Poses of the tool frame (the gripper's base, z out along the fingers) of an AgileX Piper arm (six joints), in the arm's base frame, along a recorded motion.
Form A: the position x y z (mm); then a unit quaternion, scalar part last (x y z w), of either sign.
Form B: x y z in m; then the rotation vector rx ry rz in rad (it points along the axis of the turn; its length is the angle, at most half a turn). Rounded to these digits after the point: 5 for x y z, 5 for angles.
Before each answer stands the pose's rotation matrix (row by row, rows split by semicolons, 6 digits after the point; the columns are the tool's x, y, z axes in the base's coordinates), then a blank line. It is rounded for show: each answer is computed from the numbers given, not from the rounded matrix.
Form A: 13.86, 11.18, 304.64, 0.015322, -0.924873, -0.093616, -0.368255
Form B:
-0.728307 -0.097291 0.678309; 0.040607 0.982003 0.184451; -0.684047 0.161881 -0.711249

0.01386, 0.01118, 0.30464, -0.03934, 2.37487, 0.24039
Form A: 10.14, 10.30, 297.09, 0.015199, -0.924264, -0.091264, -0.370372
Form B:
-0.725187 -0.095699 0.681869; 0.039508 0.982880 0.179963; -0.687418 0.157446 -0.708991

0.01014, 0.01030, 0.29709, -0.03899, 2.37092, 0.23411
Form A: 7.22, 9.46, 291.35, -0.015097, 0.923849, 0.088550, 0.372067
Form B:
-0.722676 -0.093788 0.684794; 0.037998 0.983862 0.174848; -0.690141 0.152379 -0.707450

0.00722, 0.00946, 0.29135, -0.03870, 2.36796, 0.22697
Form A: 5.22, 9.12, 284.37, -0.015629, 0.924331, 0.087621, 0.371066
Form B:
-0.724131 -0.093919 0.683237; 0.036134 0.984157 0.173580; -0.688715 0.150383 -0.709265

0.00522, 0.00912, 0.28437, -0.04008, 2.37032, 0.22469
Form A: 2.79, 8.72, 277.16, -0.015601, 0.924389, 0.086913, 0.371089
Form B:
-0.724099 -0.093348 0.683350; 0.035662 0.984405 0.172262; -0.688774 0.149104 -0.709478

0.00279, 0.00872, 0.27716, -0.04001, 2.37044, 0.22287
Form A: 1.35, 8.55, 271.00, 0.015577, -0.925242, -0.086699, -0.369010
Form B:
-0.727178 -0.092811 0.680146; 0.035161 0.984481 0.171931; -0.685548 0.148939 -0.712630

0.00135, 0.00855, 0.27100, -0.03998, 2.37497, 0.22254
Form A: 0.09, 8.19, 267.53, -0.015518, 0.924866, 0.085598, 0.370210
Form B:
-0.725408 -0.092083 0.682132; 0.034674 0.984864 0.169823; -0.687446 0.146843 -0.711235

0.00009, 0.00819, 0.26753, -0.03981, 2.37265, 0.21959
